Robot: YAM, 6 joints.
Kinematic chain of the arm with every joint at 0, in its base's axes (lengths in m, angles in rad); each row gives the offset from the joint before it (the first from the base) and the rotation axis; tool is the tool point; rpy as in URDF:
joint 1: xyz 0 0 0.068 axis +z
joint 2: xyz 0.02 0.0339 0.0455 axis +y
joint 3: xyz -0.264 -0.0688 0 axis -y
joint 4: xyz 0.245 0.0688 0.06 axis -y
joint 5: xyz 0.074 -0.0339 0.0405 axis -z
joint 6: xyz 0.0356 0 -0.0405 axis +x
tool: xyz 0 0 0 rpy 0 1.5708 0
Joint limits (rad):
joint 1: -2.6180..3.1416
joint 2: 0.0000..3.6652
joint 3: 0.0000..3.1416
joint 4: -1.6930..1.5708
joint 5: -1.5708..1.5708
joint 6: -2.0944..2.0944
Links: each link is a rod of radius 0.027 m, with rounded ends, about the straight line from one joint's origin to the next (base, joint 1, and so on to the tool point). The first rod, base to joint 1, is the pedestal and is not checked.
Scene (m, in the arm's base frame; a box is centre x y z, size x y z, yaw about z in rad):
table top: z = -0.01
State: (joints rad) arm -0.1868 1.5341 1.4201 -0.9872 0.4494 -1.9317
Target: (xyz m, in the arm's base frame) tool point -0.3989 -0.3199 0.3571
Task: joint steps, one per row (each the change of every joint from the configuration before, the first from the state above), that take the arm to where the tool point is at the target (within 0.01 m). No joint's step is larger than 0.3 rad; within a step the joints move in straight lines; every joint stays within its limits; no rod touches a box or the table.
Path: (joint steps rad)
1: 0.1662 -0.2793 0.2328 0.1061 0.0046 0.0000
2: 0.1662 -0.2793 0.2327 0.1061 0.0047 0.0000
3: 0.1662 -0.2794 0.2328 0.1060 0.0046 0.0000
4: 0.1662 -0.2793 0.2328 0.1061 0.0047 0.0000
5: 0.1662 -0.2793 0.2327 0.1061 0.0046 0.0000

